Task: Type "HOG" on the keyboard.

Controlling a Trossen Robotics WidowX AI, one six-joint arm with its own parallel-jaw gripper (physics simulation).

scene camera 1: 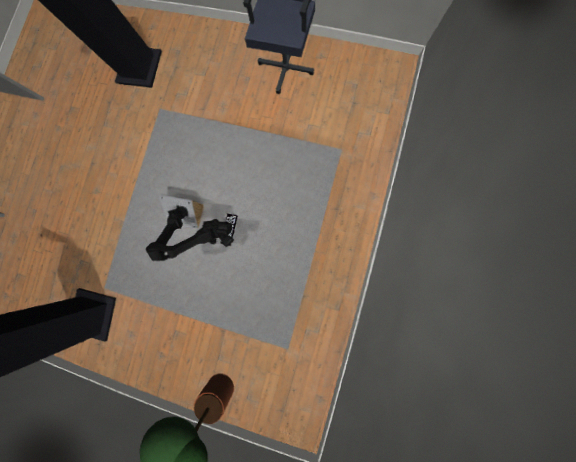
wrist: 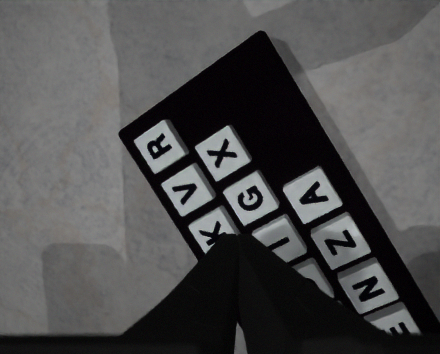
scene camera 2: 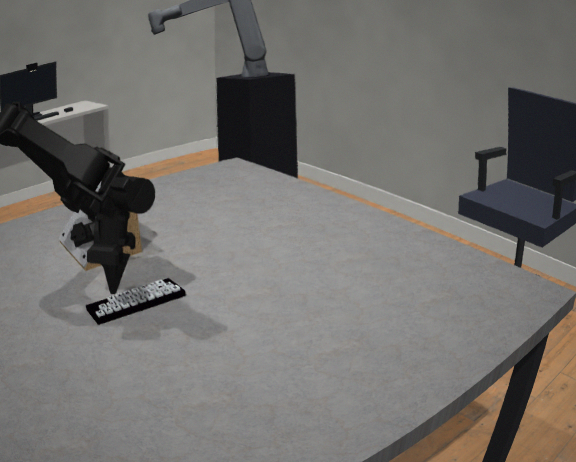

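Where they show: gripper, fingertip midpoint: (scene camera 1: 226, 236) (wrist: 236, 247) (scene camera 2: 113, 293); arm's base at its link origin: (scene camera 1: 182, 210).
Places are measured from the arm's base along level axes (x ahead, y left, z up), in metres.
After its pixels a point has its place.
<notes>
A black keyboard (scene camera 1: 233, 229) @(x 0.312, y -0.051, z -0.088 m) (scene camera 2: 120, 314) @(x 0.315, y -0.105, z -0.091 m) (wrist: 265, 95) @(x 0.258, y -0.137, z -0.086 m) with white letter keys lies flat on the grey table. My gripper (scene camera 2: 114, 292) @(x 0.288, y -0.102, z -0.061 m) (wrist: 236, 247) @(x 0.288, y -0.102, z -0.061 m) is shut and empty, pointing down. In the wrist view its tips are at the K key (wrist: 212, 232) @(x 0.300, y -0.106, z -0.081 m), in front of the key's lower right part. The G key (wrist: 250, 198) @(x 0.281, y -0.109, z -0.081 m) shows fully, above and to the right of the tips. The R, V, X, A, Z and N keys show too. The fingers partly cover several other keys. The H and O keys cannot be made out. I cannot tell whether the tips touch a key.
The grey table (scene camera 1: 260, 290) @(x 0.561, y -0.392, z -0.097 m) (scene camera 2: 325, 350) @(x 0.617, y 0.104, z -0.097 m) bears the arm's slanted base mount (scene camera 1: 197, 212) @(x 0.077, y 0.009, z -0.039 m) (scene camera 2: 135, 240) @(x 0.076, y 0.055, z -0.066 m) behind the gripper. Off the table stand a dark office chair (scene camera 1: 280, 25) (scene camera 2: 515, 200), a black pedestal (scene camera 2: 257, 120) with a grey arm, and a potted plant (scene camera 1: 172, 445).
</notes>
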